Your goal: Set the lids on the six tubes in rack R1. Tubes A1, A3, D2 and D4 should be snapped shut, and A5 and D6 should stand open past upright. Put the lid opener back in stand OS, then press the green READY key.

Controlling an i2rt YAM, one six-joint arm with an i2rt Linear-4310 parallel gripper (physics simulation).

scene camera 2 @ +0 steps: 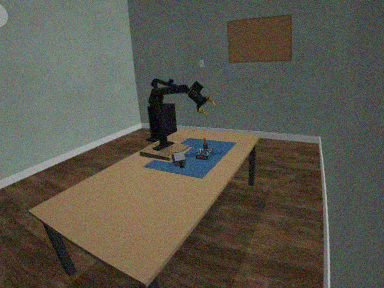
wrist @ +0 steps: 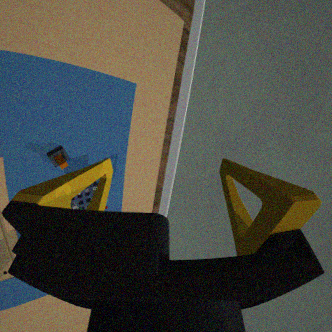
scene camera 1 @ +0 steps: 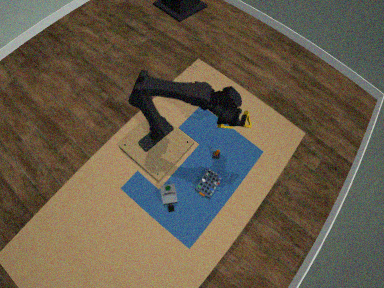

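Seen in the pictures: gripper, fingertip midpoint: (scene camera 2: 210, 109) (wrist: 165, 164) (scene camera 1: 241, 127); arm's base at its link origin: (scene camera 2: 163, 146) (scene camera 1: 156, 135).
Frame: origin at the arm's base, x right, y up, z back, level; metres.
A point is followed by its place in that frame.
Observation:
My gripper (scene camera 1: 234, 123) (scene camera 2: 207, 106) {x -0.219, y 0.269, z -0.324 m} (wrist: 165, 164) {x -0.219, y 0.269, z -0.324 m} is open and empty, high above the far part of the table. The tube rack R1 (scene camera 1: 208, 183) {x -0.011, y 0.003, z -0.372 m} (scene camera 2: 203, 153) {x 0.009, y 0.003, z -0.378 m} stands on the blue mat; in the wrist view part of the rack (wrist: 85, 196) {x -0.058, y 0.002, z -0.367 m} shows through the left finger. Its lids are too small to read. The orange lid opener (scene camera 1: 216, 153) {x -0.150, y 0.022, z -0.295 m} (scene camera 2: 205, 141) {x -0.152, y 0.031, z -0.301 m} (wrist: 61, 161) {x -0.158, y 0.048, z -0.293 m} stands upright in its small dark stand (wrist: 56, 153) {x -0.163, y 0.005, z -0.291 m} beside the rack. The grey key box (scene camera 1: 169, 194) {x 0.170, y 0.056, z -0.285 m} (scene camera 2: 178, 158) {x 0.194, y 0.023, z -0.298 m} has a green key (scene camera 1: 168, 188) {x 0.152, y 0.044, z -0.259 m} on top.
The blue mat (scene camera 1: 190, 225) {x 0.195, y -0.027, z -0.453 m} (scene camera 2: 190, 170) {x 0.225, y -0.027, z -0.410 m} (wrist: 65, 100) {x -0.274, y -0.027, z -0.299 m} lies on the wooden table (scene camera 1: 100, 220) {x 0.499, y -0.030, z -0.133 m} (scene camera 2: 115, 200) {x 0.697, y -0.030, z -0.254 m}. A small black block (scene camera 1: 171, 208) {x 0.204, y -0.001, z -0.332 m} sits beside the key box. The arm stands on a wooden base board (scene camera 1: 160, 170) {x 0.111, y -0.004, z -0.156 m} next to the mat.

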